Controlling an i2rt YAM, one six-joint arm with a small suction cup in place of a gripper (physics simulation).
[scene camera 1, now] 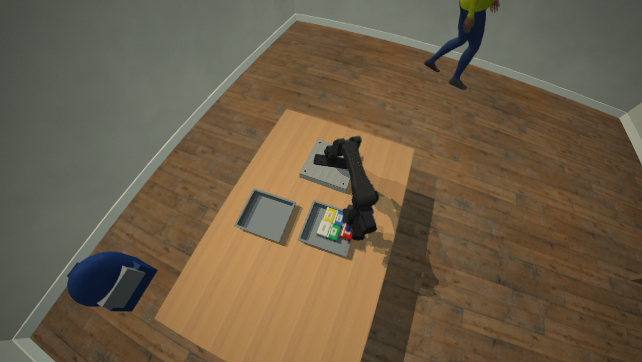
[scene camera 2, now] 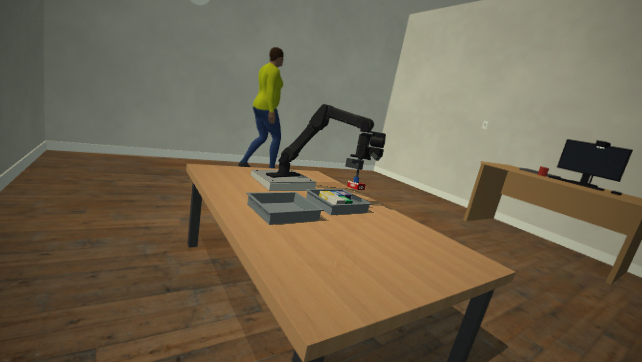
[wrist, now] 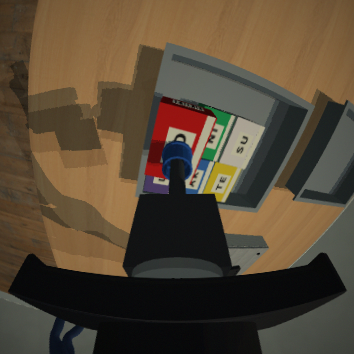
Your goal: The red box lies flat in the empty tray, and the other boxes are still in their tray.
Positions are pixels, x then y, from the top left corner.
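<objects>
I see a tray [scene camera 1: 264, 214] at 123 cm from the lens, and there is also a tray [scene camera 1: 316, 213] that is 121 cm from the lens.
</objects>
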